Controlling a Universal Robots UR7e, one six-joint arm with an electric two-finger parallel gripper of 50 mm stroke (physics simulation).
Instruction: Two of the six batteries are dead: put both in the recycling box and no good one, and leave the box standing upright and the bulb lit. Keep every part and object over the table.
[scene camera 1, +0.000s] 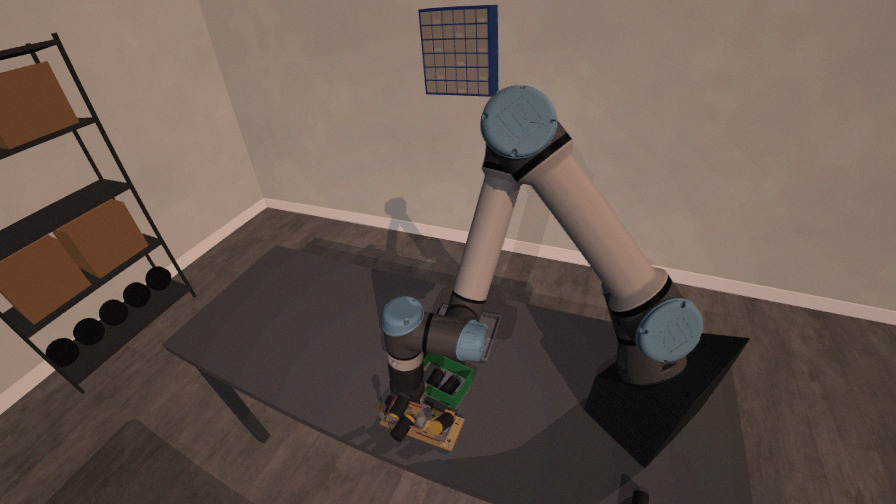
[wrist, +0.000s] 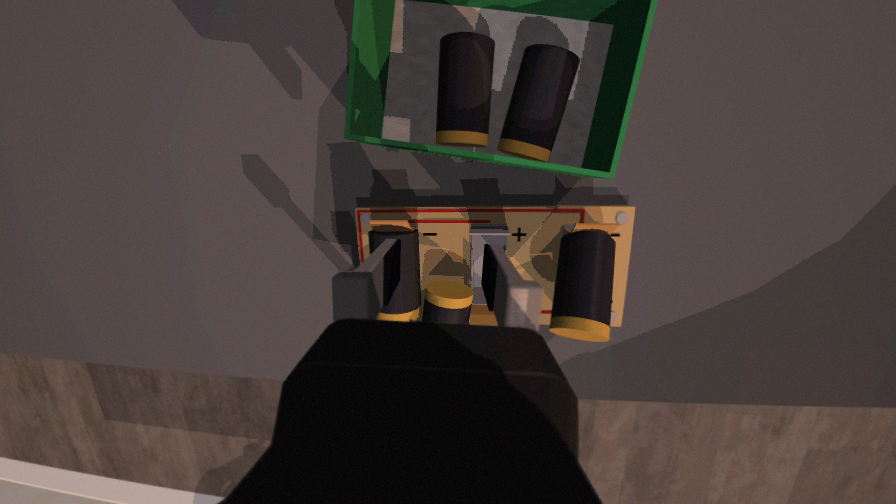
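In the wrist view my gripper (wrist: 439, 250) is open just above the tan circuit board (wrist: 494, 266). Its fingers straddle a black battery with a gold cap (wrist: 448, 299) without touching it. A second battery (wrist: 395, 275) lies just outside the left finger. A third (wrist: 582, 285) lies at the board's right end. The green recycling box (wrist: 498, 84) stands upright beyond the board and holds two black batteries (wrist: 464, 87) (wrist: 537, 100). In the scene view the gripper (scene camera 1: 404, 406) hangs over the board (scene camera 1: 422, 423) beside the box (scene camera 1: 448, 379). I cannot make out the bulb clearly.
The board and box sit near the front edge of the dark table (scene camera 1: 300, 332); the floor shows just beyond that edge in the wrist view. The arm's base (scene camera 1: 651, 357) stands at the table's right. A shelf rack (scene camera 1: 68, 219) stands far left, off the table.
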